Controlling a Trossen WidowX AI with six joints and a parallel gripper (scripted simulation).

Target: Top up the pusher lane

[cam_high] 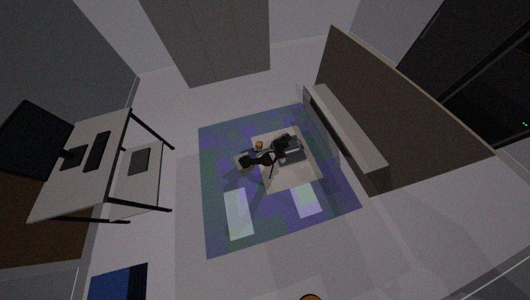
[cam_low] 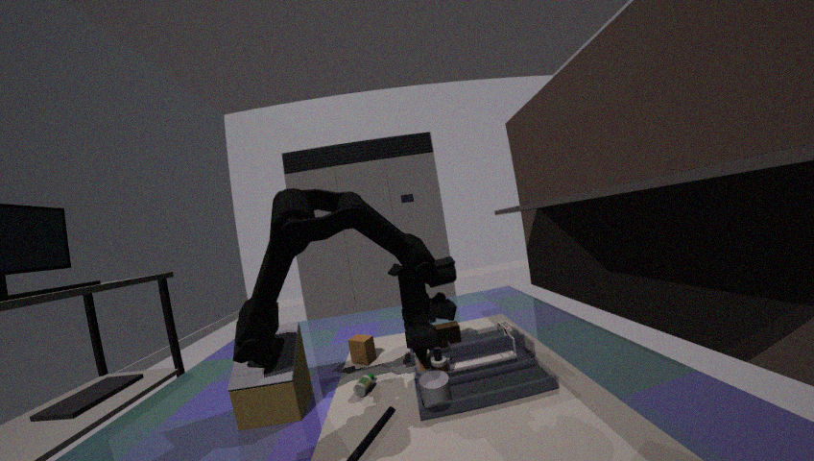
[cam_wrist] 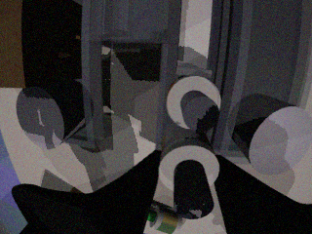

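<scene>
Right now my gripper tip is 140 mm short of the dark grey lane rack, 30 mm to the right of it and 40 mm above it. Round my gripper tip: brown box: 170 mm behind, 140 mm to the left, 20 mm below; black rod: 110 mm behind, 140 mm to the right, 50 mm below.
</scene>
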